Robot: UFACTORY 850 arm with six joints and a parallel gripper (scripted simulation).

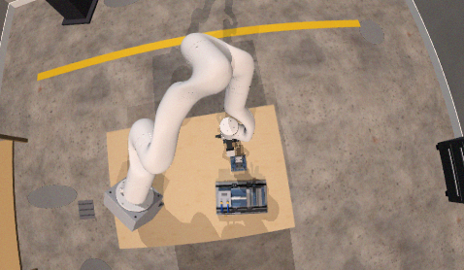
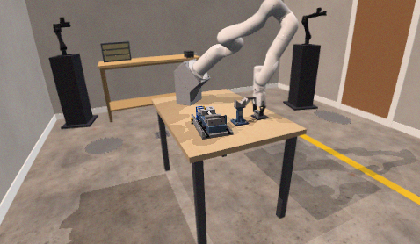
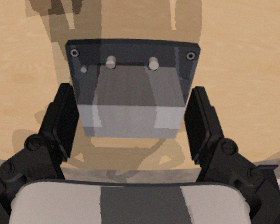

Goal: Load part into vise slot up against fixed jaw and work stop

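My gripper is now 10 mm to the right of the part and 10 mm above it. The rest, counted from my hand: white cylinder rod: 350 mm to the right, 80 mm ahead, 40 mm above; then work stop: 290 mm to the right, 160 mm ahead, 50 mm above; then grey vise jaw: 340 mm to the right, 130 mm ahead, 40 mm above.
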